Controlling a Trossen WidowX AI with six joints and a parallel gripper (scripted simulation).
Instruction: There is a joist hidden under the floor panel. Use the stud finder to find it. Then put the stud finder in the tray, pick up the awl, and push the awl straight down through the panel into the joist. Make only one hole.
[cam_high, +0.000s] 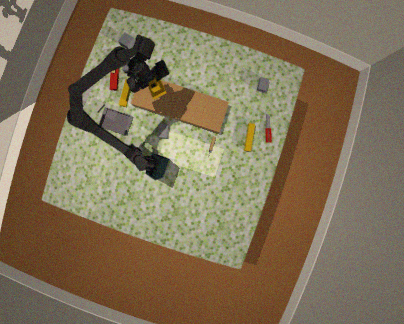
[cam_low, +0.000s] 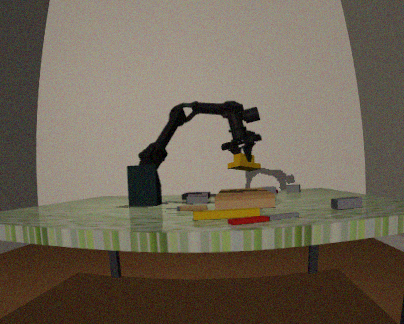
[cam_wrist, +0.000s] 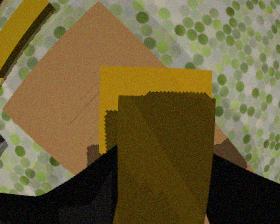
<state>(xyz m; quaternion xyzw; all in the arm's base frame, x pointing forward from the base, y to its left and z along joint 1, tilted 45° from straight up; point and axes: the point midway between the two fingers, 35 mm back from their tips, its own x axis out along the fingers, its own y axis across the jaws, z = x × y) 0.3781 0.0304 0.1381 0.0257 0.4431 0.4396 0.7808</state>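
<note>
Right now my gripper tip is 30 mm past the indicator light, 20 mm to the left of it and 40 mm below it. Also, from my gripper tip: yellow stud finder (20 mm behind, 10 mm to the right, 20 mm above); grey tray (220 mm behind, 200 mm to the left, 130 mm below); red level (60 mm ahead, 320 mm to the left, 130 mm below).
</note>
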